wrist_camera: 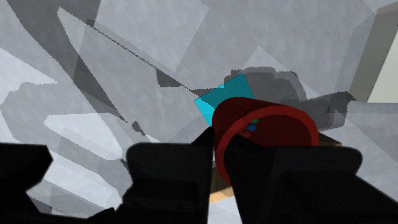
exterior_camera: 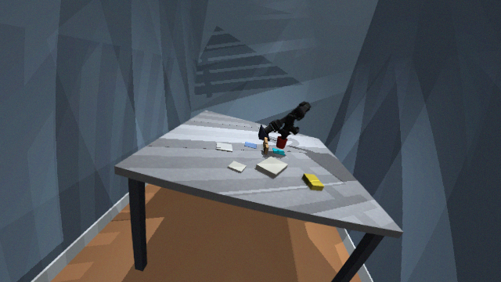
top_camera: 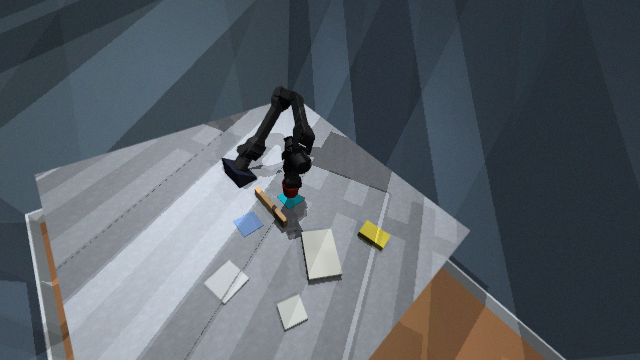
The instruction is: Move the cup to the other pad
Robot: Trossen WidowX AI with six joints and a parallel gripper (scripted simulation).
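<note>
My gripper tip is 40 mm short of the blue marble, 30 mm to the left of it and 20 mm above it. Also, from my gripper tip: wooden bar (120 mm to the right, 60 mm below, 40 mm ahead); then cup (30 mm ahead, 20 mm to the right); then green marble (50 mm ahead, 20 mm to the right, 20 mm below).
</note>
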